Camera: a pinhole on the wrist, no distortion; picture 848 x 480 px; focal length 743.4 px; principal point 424.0 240.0 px. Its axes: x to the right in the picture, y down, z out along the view. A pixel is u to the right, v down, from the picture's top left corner.
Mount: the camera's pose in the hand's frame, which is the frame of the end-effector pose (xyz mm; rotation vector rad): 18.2 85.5 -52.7 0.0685 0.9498 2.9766
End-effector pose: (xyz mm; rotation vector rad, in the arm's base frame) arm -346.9 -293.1 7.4 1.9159 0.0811 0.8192
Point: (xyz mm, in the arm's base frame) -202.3 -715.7 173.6
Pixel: 443.3 346.4
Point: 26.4 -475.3 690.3
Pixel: outside the picture
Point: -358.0 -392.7 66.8
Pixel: outside the picture
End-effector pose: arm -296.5 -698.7 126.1 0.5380 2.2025 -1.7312
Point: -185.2 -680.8 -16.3
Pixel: outside the picture
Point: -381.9 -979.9 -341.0
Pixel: 106.7 350.0
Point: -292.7 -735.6 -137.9
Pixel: 128.9 153.5
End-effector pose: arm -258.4 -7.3 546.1 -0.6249 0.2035 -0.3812
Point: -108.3 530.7 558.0
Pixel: 604.0 155.5
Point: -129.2 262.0 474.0
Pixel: 472.9 74.8
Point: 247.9 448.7 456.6
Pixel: 119.4 43.7
